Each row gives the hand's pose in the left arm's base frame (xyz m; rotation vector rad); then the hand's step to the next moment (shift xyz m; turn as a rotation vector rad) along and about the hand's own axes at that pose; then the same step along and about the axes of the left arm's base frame.
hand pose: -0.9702 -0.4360 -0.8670 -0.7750 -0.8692 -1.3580
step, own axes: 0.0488 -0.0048 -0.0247 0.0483 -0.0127 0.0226
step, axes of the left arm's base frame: -0.0024 -0.0455 0.0306 -0.0138 -0.0046 0.0529
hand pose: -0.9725 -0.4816 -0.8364 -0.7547 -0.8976 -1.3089
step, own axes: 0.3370 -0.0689 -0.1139 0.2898 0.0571 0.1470
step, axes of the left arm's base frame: -0.0432 -0.2670 0.2412 0.0482 -0.0013 0.3264
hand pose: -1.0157 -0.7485 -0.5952 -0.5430 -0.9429 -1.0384
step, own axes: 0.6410 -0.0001 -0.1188 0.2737 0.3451 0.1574
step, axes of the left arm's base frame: 0.1673 -0.3970 0.4893 0.3003 0.1392 0.3305
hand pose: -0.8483 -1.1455 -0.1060 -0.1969 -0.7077 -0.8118
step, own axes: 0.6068 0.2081 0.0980 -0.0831 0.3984 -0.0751
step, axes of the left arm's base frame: 0.3897 -0.1781 0.4874 0.2859 0.2908 -0.0708
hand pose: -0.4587 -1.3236 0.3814 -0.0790 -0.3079 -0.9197
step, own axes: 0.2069 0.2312 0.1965 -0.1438 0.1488 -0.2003
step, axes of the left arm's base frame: 0.2555 0.0198 0.2631 0.0823 0.1614 -0.2239
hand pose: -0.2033 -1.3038 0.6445 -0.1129 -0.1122 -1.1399
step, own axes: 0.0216 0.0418 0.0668 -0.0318 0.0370 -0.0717
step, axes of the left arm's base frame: 0.0449 0.0077 0.0679 0.0228 0.0333 -0.0767
